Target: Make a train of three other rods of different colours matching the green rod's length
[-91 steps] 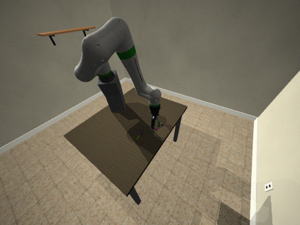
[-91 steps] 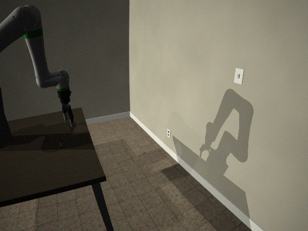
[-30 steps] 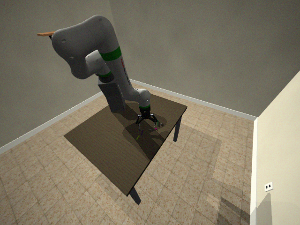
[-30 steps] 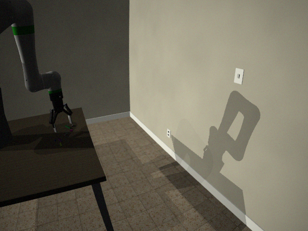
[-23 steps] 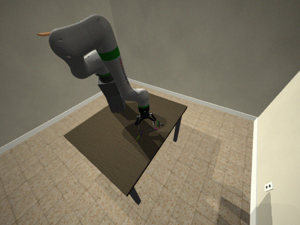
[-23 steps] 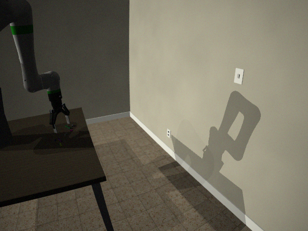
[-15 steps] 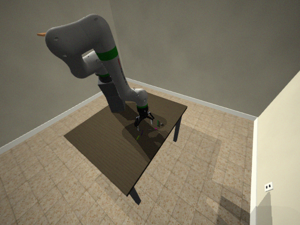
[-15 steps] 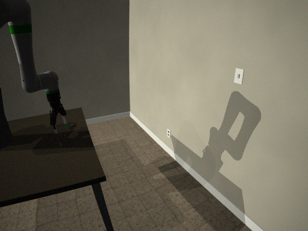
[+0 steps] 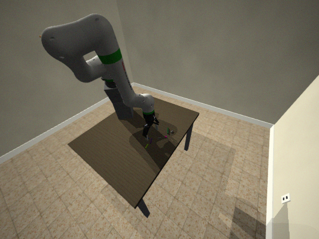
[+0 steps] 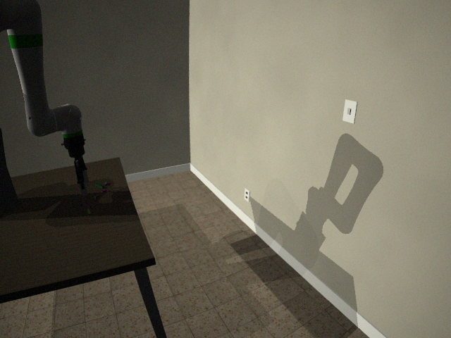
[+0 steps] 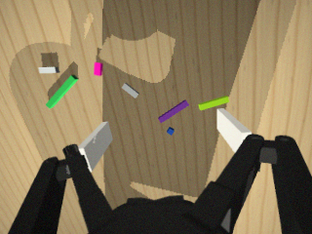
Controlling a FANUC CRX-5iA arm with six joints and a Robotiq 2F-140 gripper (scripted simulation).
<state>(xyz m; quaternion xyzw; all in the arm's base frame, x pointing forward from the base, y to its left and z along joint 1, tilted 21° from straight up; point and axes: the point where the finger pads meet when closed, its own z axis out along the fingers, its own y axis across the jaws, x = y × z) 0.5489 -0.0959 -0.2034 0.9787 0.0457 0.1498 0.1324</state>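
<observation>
The blue rod is 9 cm below my hand, 5 cm behind it and 1 cm to the right of it. Also, from my hand: magenta rod 10 cm to the left, 9 cm below, 8 cm ahead; lime rod 9 cm to the right, 9 cm below; purple rod 9 cm below, 2 cm to the right, 1 cm behind.
</observation>
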